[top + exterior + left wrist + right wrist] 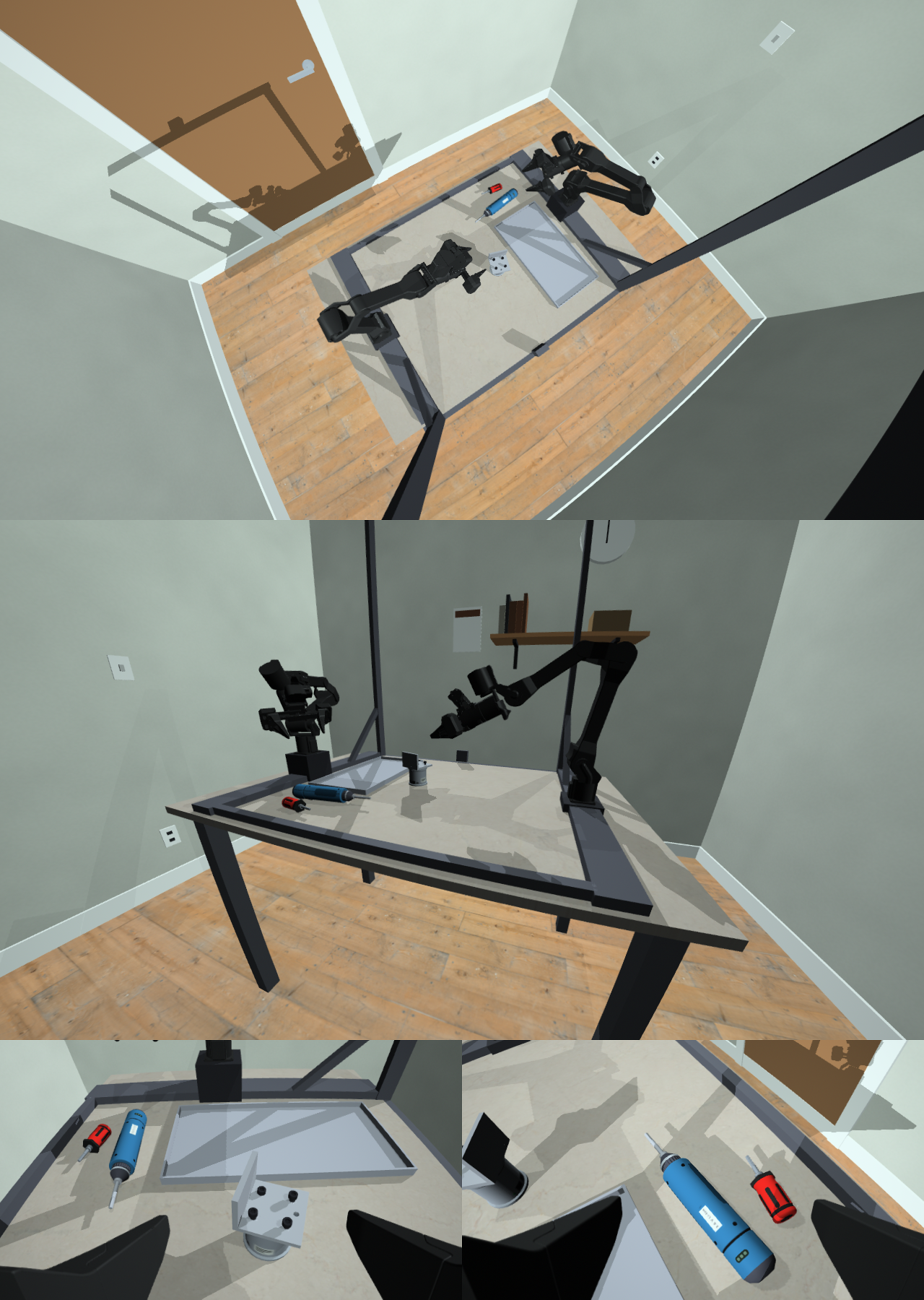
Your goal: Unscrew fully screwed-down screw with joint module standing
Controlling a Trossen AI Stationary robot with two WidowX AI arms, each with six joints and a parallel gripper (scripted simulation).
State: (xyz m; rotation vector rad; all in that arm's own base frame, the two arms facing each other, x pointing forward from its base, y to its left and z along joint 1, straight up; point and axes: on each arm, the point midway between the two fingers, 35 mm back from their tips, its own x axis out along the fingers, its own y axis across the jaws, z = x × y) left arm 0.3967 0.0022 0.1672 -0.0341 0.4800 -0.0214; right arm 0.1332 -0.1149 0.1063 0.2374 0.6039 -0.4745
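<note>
The grey joint module lies 40 mm behind my left hand, 110 mm to the right of it and 160 mm below it. Also, from my left hand: grey l-shaped bracket (40 mm behind, 110 mm to the right, 120 mm below); shallow grey tray (100 mm behind, 320 mm to the right, 180 mm below); black screw (30 mm behind, 140 mm to the right, 130 mm below).
</note>
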